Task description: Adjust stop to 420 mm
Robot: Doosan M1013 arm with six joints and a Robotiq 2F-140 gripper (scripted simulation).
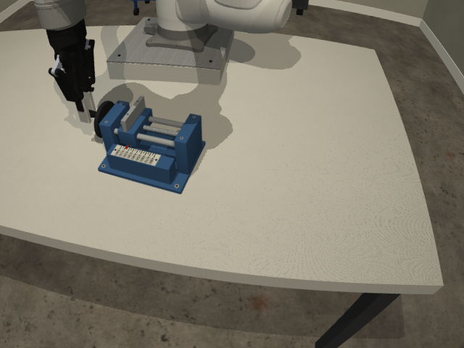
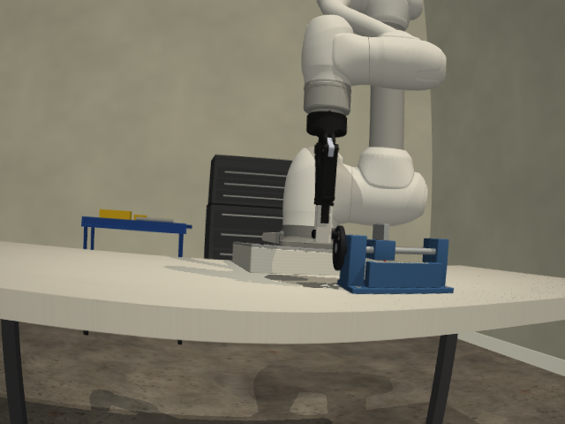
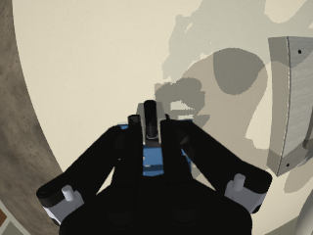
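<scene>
Now: the black handwheel 2 cm to the left of my hand and 2 cm below it. From my hand the other things lie so: stop block (11 cm to the left, 3 cm below).
</scene>
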